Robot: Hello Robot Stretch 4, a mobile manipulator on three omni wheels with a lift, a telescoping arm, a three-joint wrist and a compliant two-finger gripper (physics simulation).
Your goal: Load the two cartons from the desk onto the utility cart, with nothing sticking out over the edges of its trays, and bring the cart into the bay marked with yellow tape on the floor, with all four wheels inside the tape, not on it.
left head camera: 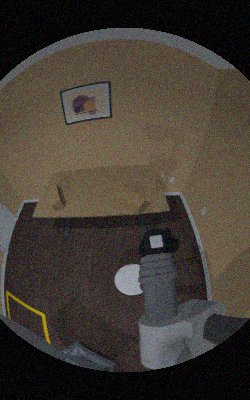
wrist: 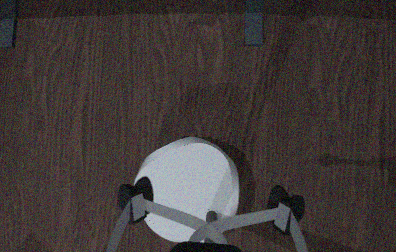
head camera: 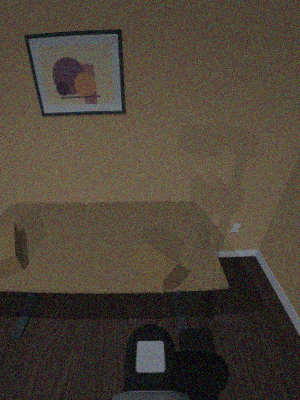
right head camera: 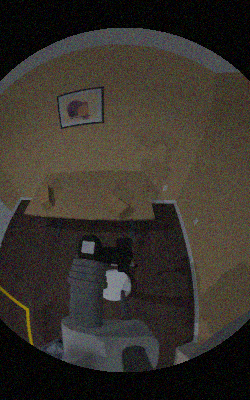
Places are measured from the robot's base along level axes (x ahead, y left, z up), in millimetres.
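Pixels of known places: gripper, fingertip midpoint: [wrist: 210, 196]; robot's base, link origin: [left head camera: 130, 278] [wrist: 190, 183] [right head camera: 113, 284].
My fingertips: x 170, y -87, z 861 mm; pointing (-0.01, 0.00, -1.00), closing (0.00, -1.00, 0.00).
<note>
For each thing: its top centre in the pictures, then the offset to it from my fingertips. "*": a spot on its surface instead. Level surfaces: height alone.
- left carton, top centre: [head camera: 4, 240] [left head camera: 53, 192] [right head camera: 43, 192] 630 mm ahead, 890 mm left, 51 mm down
- desk, surface height: 169 mm down
- right carton, top centre: [head camera: 153, 258] [right head camera: 114, 202] [left head camera: 132, 196] 523 mm ahead, 67 mm left, 51 mm down
- yellow tape, surface spot: [left head camera: 44, 315] [right head camera: 28, 310] * 1039 mm back, 1443 mm left, 895 mm down
The left carton [head camera: 21, 246] [left head camera: 60, 196] [right head camera: 51, 196] stands on the left of the desk [head camera: 100, 250] [left head camera: 100, 206] [right head camera: 82, 206]. The right carton [head camera: 176, 278] [left head camera: 145, 205] [right head camera: 125, 209] sits near the desk's front right corner, turned at an angle. My gripper [wrist: 210, 196] is open, fingers wide apart with no carton between them; it points down over the floor, in front of the desk. In the other views its fingers are hard to make out. A grey tray-like shape [left head camera: 89, 356] [right head camera: 53, 347], possibly the utility cart, is partly cut off. The yellow tape [left head camera: 44, 315] [right head camera: 27, 310] shows at lower left.
A white round shape [left head camera: 129, 280] [right head camera: 116, 286] [wrist: 185, 185] lies low beneath the gripper. Desk legs [wrist: 254, 30] [head camera: 22, 325] stand beyond it. A white baseboard [head camera: 275, 285] runs along the right wall. A pale corner [right head camera: 185, 354] shows at the bottom right.
</note>
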